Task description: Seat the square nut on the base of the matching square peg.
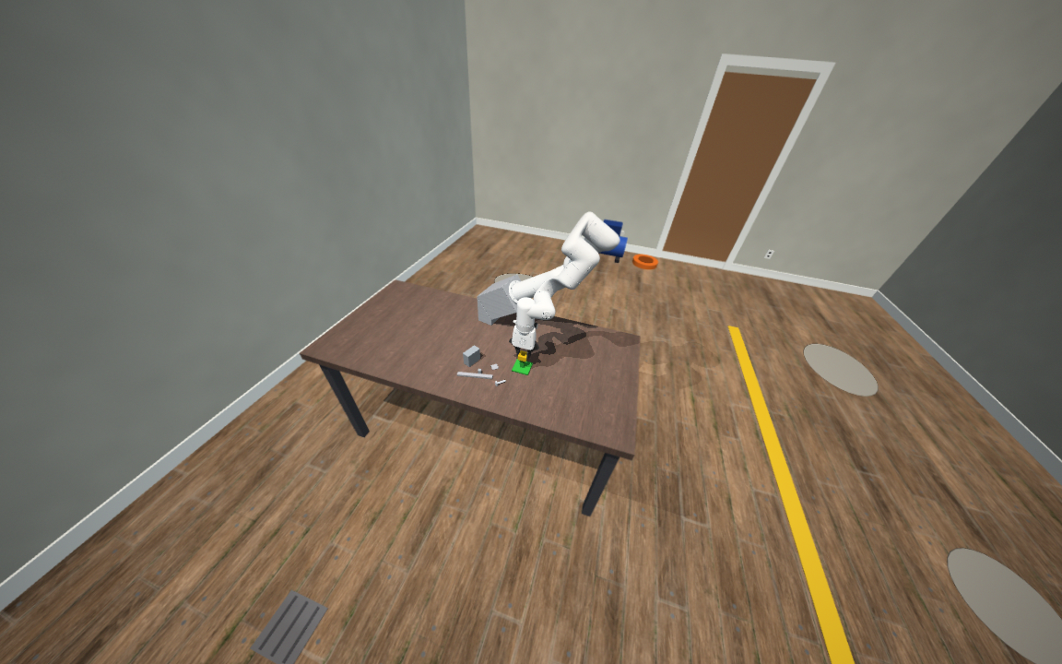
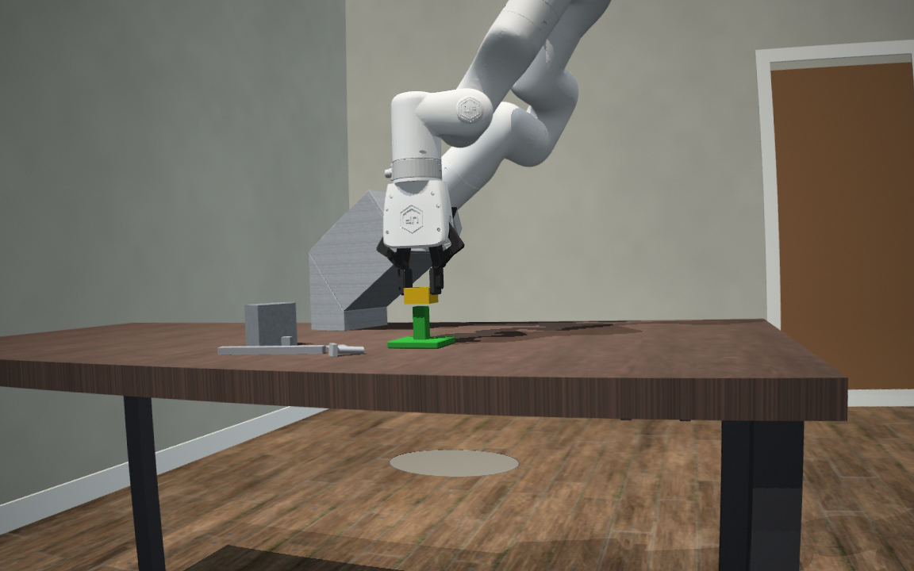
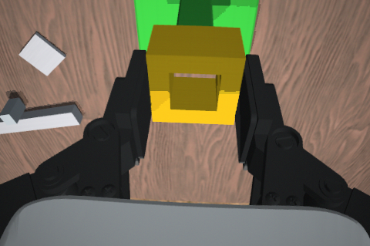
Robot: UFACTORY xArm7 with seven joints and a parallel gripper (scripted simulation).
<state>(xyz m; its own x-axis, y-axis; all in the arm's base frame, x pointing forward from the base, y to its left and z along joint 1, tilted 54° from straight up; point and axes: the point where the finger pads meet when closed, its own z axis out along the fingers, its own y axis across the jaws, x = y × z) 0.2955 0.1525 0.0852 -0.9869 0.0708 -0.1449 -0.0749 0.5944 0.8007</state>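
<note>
Right now my hand is 12 cm to the left of the small grey square tile, 10 cm above it and 5 cm short of it. From my hand the other things lie so: grey bolt: 14 cm ahead, 9 cm below, 6 cm to the right; then grey block: 24 cm to the right, 7 cm ahead, 6 cm below; then flat grey bar: 18 cm to the right, 14 cm ahead, 9 cm below.
</note>
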